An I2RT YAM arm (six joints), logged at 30 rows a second.
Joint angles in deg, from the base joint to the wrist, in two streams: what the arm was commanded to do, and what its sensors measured. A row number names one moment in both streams.
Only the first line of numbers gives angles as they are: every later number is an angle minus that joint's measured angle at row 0.
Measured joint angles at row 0:
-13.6, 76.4, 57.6, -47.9, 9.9, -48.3
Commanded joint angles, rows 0 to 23:
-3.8, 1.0, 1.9, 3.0, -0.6, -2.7
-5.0, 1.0, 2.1, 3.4, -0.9, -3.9
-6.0, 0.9, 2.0, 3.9, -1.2, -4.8
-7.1, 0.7, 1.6, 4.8, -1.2, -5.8
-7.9, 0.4, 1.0, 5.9, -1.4, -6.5
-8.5, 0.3, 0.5, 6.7, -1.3, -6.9
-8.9, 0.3, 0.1, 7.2, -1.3, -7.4
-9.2, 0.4, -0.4, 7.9, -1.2, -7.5
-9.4, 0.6, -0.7, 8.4, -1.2, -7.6
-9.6, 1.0, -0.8, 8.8, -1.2, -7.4
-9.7, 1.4, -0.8, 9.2, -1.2, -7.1
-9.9, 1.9, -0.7, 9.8, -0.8, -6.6
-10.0, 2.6, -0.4, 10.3, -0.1, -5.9
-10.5, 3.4, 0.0, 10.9, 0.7, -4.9
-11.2, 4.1, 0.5, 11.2, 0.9, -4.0
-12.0, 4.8, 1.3, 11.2, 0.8, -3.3
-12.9, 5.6, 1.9, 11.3, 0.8, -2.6
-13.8, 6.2, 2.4, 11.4, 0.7, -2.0
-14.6, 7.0, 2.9, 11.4, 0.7, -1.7
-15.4, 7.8, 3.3, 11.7, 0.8, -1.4
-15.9, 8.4, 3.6, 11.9, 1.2, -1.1
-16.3, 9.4, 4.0, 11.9, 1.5, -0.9
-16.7, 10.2, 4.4, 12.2, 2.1, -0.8
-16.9, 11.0, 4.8, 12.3, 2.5, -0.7
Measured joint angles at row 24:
-16.2, 9.4, 2.4, 10.9, 1.1, -2.5
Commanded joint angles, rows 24 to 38:
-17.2, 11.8, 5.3, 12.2, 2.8, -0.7
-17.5, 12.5, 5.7, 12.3, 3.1, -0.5
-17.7, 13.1, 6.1, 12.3, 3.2, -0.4
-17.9, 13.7, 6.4, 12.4, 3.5, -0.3
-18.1, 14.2, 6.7, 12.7, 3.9, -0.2
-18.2, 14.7, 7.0, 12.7, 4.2, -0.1
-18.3, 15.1, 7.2, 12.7, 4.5, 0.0
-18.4, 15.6, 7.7, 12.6, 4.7, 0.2
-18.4, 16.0, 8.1, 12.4, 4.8, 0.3
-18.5, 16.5, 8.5, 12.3, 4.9, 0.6
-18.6, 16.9, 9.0, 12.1, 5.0, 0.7
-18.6, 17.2, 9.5, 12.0, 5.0, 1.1
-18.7, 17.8, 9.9, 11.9, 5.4, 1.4
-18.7, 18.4, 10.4, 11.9, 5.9, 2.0
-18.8, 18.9, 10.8, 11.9, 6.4, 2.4
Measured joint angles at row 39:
-18.4, 17.5, 8.5, 12.0, 4.9, 0.2
